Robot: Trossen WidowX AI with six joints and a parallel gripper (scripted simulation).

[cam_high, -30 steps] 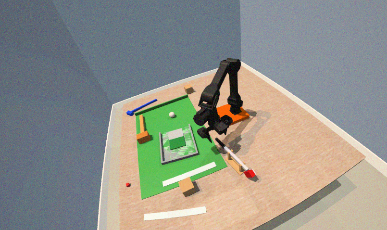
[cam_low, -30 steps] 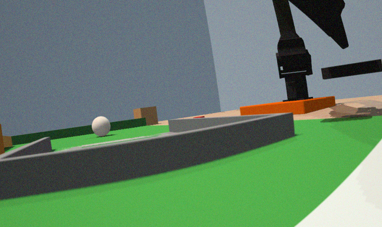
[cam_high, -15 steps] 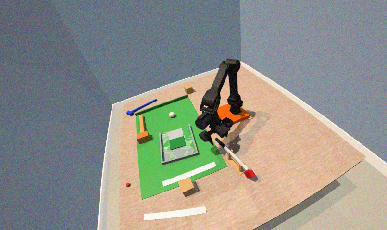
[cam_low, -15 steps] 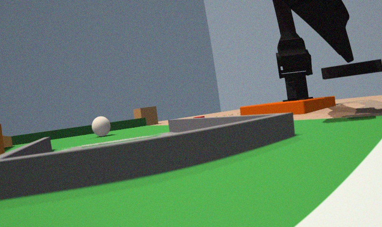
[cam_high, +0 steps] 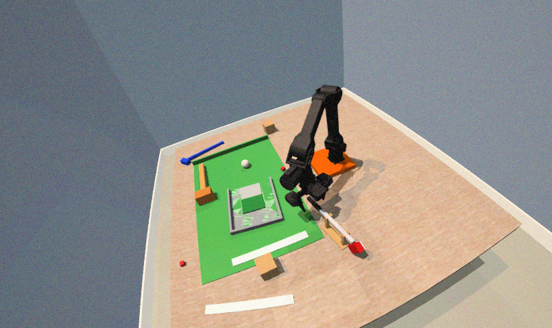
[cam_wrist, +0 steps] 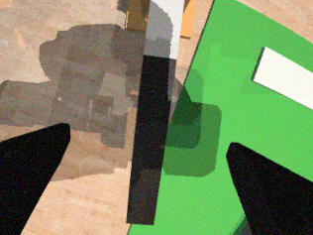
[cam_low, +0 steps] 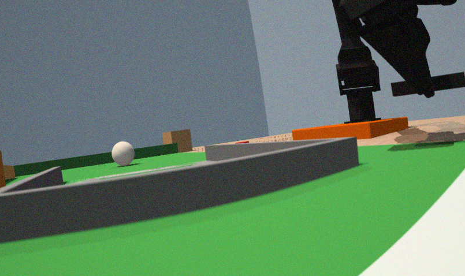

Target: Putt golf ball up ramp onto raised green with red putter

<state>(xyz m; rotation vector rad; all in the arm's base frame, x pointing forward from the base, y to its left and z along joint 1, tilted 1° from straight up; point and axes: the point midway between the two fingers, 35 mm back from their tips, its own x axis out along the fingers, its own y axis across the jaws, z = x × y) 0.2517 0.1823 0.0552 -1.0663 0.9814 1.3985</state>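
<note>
Right now the red putter is 11 cm to the left of my gripper tip, 2 cm behind it and 1 cm above it. From my gripper tip the other things lie so: white golf ball (44 cm to the right, 14 cm ahead, 2 cm below); then wooden rack (13 cm to the left, 2 cm below, 1 cm behind); then grey frame (21 cm ahead, 16 cm to the right, 4 cm below).
</note>
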